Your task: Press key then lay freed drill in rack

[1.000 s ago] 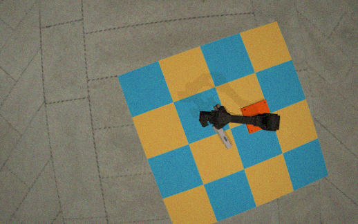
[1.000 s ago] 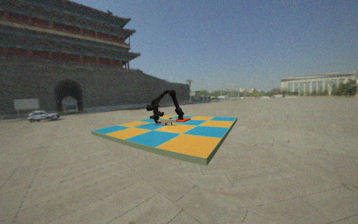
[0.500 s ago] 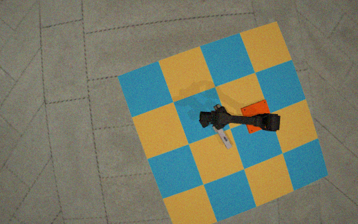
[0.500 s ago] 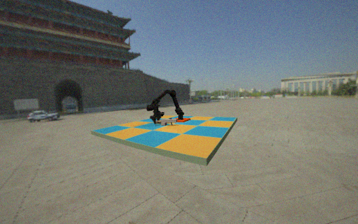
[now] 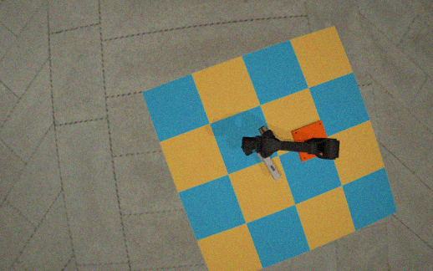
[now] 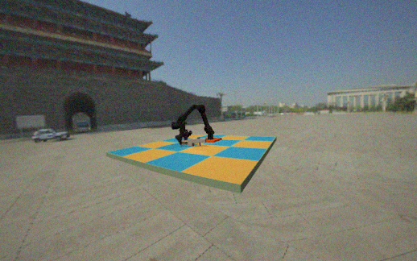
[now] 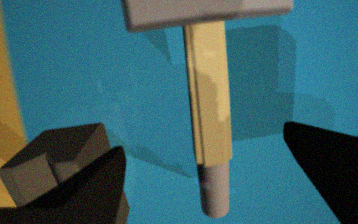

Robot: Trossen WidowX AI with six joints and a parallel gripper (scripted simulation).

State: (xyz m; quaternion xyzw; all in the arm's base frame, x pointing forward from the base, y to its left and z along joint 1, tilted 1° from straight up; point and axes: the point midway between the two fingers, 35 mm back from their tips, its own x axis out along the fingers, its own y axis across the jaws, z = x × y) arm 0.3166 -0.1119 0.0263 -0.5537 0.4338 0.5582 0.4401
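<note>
Right now the tan drill is 40 mm to the left of my gripper tip, 30 mm above it and 10 mm behind it. Round my gripper tip: pale grey block: 140 mm to the left, 40 mm behind, 30 mm above; rack: 70 mm behind, 40 mm to the right, 10 mm above.
</note>
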